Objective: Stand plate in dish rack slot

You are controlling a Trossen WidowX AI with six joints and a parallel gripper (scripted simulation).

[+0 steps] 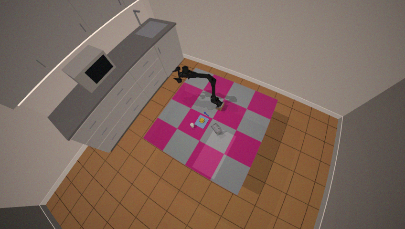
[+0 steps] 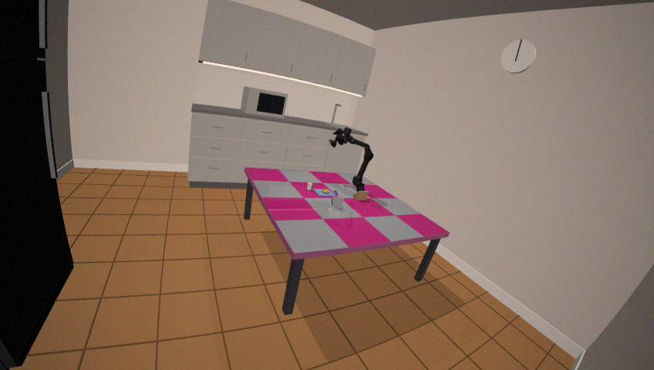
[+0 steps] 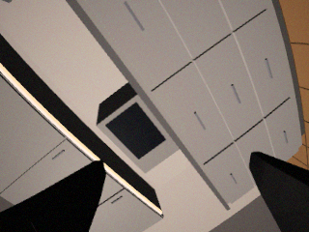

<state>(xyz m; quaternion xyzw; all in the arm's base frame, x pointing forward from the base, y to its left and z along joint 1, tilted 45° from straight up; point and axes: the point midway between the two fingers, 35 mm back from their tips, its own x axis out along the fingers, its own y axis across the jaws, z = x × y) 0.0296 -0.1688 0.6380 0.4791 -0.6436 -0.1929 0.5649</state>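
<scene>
Now: gripper tip 460 mm to the right of the yellow plate, 370 mm above it and 280 mm short of it. Also, from my gripper tip: blue mat 470 mm to the left, 380 mm below, 290 mm ahead; then blue spoon 470 mm to the left, 380 mm below, 170 mm ahead; then small white cup 390 mm ahead, 380 mm to the left, 360 mm below.
</scene>
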